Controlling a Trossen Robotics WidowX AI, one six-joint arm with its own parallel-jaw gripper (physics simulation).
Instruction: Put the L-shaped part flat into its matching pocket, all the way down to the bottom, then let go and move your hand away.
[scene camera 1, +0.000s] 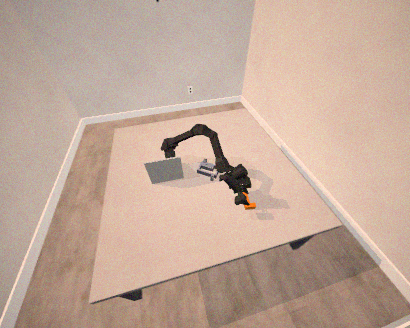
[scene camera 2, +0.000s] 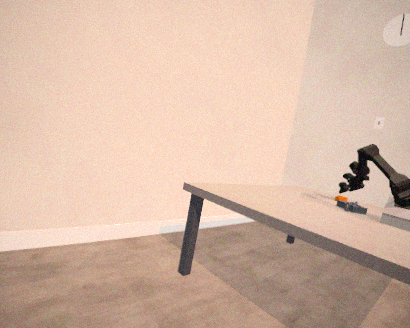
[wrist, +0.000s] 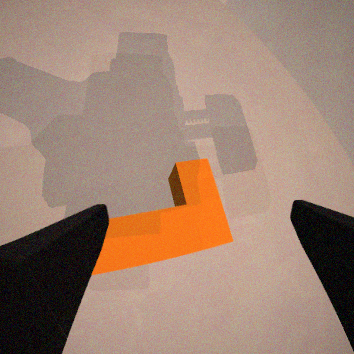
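The orange L-shaped part lies flat on the table. In the wrist view its short arm points up the picture, and the end of its long arm is hidden behind the left finger. My gripper is open and empty above the part, with the fingers apart and the corner of the L showing between them. A small blue-grey fixture with raised bars stands near the arm; I cannot tell whether the matching pocket is in it.
A grey panel or box stands on the table beside the arm's base, on the other side of the blue-grey fixture from the part. The arm's shadow falls around the part. Walls rise beyond the table.
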